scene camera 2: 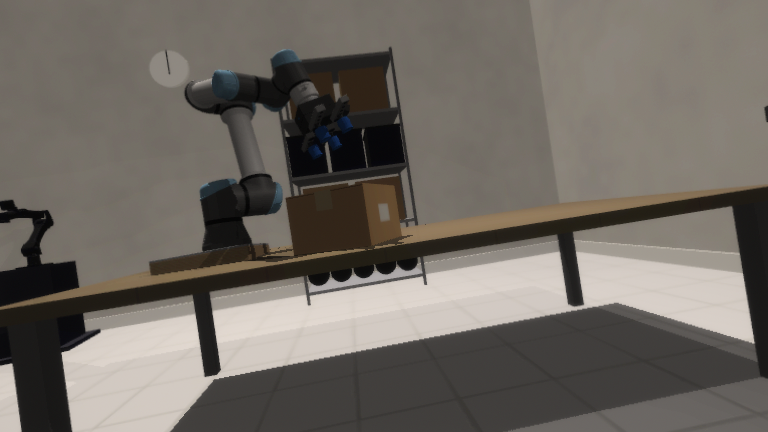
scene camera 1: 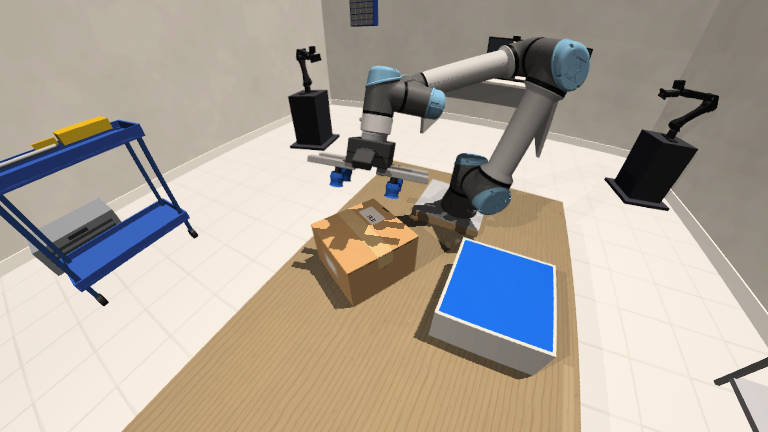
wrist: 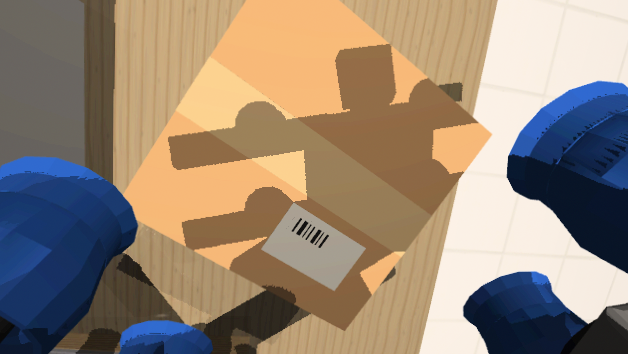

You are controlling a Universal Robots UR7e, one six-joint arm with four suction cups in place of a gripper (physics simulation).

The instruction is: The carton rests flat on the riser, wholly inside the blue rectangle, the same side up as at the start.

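A brown cardboard carton (scene camera 1: 384, 279) (scene camera 2: 330, 225) (wrist: 280, 40) sits flat on the wooden table, top up, with tape and a barcode label on its top. It stands apart from the riser. The riser (scene camera 1: 483, 342) (wrist: 40, 75) is a low pale box with a blue rectangle (scene camera 1: 499, 295) on its top inside a white rim. The riser does not show in scene camera 2. My gripper (scene camera 1: 367, 181) (scene camera 2: 329, 138) (wrist: 330, 250), with four blue suction cups, is open and empty. It hangs above the carton, clear of its top, and casts its shadow on it.
The wooden table (scene camera 1: 279, 343) (scene camera 2: 483, 236) (wrist: 165, 60) carries the arm's base beside the carton and riser. A blue cart (scene camera 1: 128, 244) stands on the floor at the left in scene camera 1. Two black pedestals (scene camera 1: 311, 118) (scene camera 1: 655, 166) stand behind. A shelf rack (scene camera 2: 349, 58) stands against the wall.
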